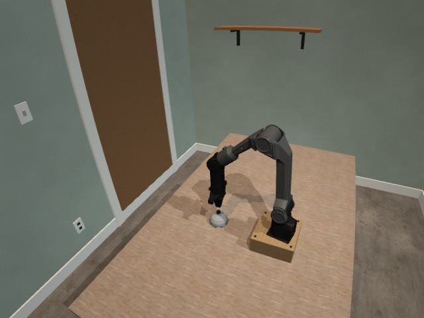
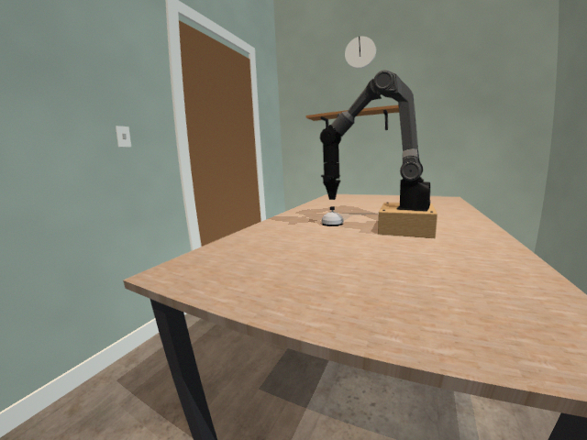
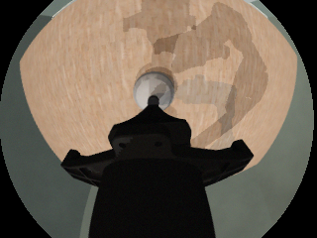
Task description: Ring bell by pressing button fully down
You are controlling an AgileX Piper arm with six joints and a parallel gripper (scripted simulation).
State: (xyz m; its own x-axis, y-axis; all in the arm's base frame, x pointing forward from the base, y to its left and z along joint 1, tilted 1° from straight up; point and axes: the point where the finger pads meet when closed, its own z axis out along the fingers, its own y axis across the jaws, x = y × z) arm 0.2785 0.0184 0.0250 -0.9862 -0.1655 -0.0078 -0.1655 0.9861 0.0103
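Now: the button 4 cm below my hand. Round my hand: silver bell 6 cm below.
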